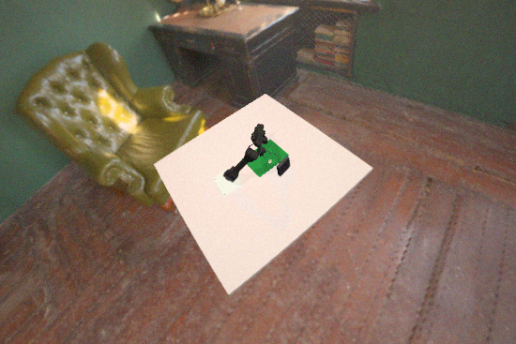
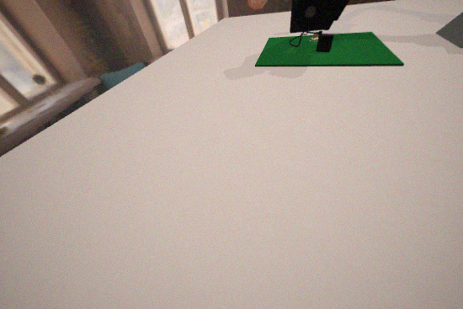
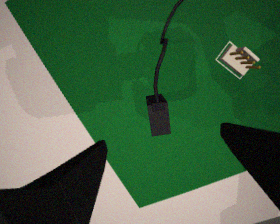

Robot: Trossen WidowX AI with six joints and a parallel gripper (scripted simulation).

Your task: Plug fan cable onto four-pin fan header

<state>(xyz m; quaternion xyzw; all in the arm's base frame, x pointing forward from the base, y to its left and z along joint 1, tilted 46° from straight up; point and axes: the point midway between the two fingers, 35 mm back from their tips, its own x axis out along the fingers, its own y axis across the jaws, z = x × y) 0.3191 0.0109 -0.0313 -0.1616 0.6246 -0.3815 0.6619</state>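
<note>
Right now my gripper tip is 40 mm above the dark fan plug. Also, from my gripper tip: black fan: 40 mm ahead, 230 mm to the right, 10 mm below; fan header: 10 mm ahead, 100 mm to the right, 60 mm below; green board: 20 mm ahead, 40 mm to the right, 80 mm below.
</note>
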